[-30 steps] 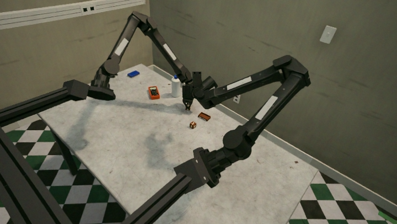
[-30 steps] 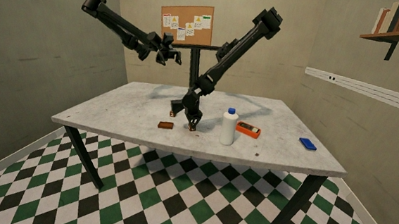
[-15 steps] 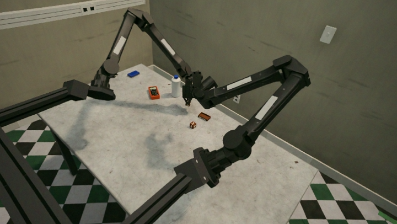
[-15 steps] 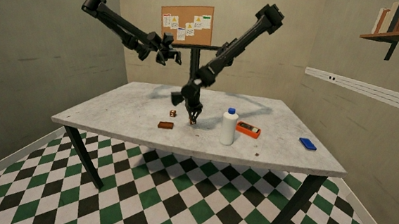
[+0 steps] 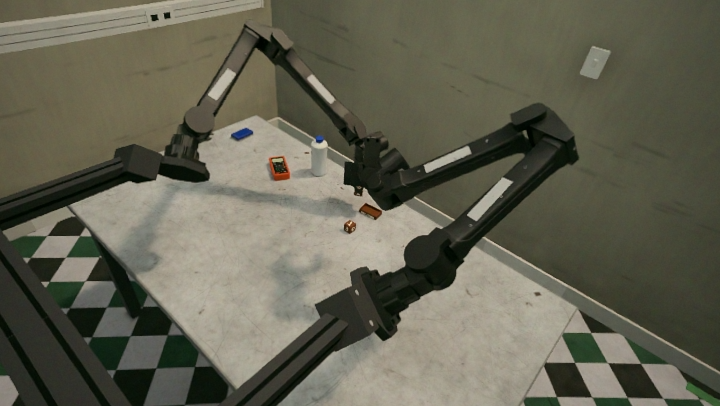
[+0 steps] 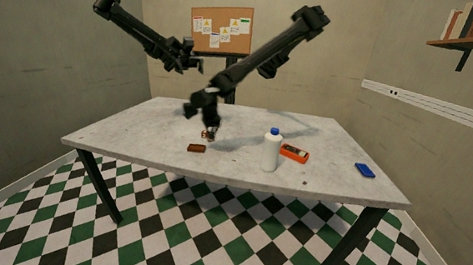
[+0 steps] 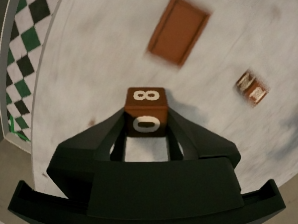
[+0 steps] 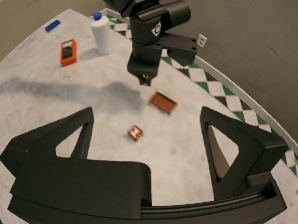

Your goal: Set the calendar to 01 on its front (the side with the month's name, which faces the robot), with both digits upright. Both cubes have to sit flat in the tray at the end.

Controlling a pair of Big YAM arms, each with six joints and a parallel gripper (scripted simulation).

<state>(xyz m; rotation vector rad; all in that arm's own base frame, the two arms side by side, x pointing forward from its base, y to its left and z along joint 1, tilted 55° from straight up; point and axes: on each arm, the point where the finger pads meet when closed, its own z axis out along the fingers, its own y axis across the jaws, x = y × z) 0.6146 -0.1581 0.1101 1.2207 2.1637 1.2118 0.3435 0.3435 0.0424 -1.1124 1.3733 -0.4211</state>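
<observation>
My left gripper is now 60 mm to the left of the brown tray and 70 mm above it. From my left hand the other things lie so: blue block (20 mm ahead, 690 mm to the left, 70 mm below); then white bottle (60 mm ahead, 260 mm to the left).
</observation>
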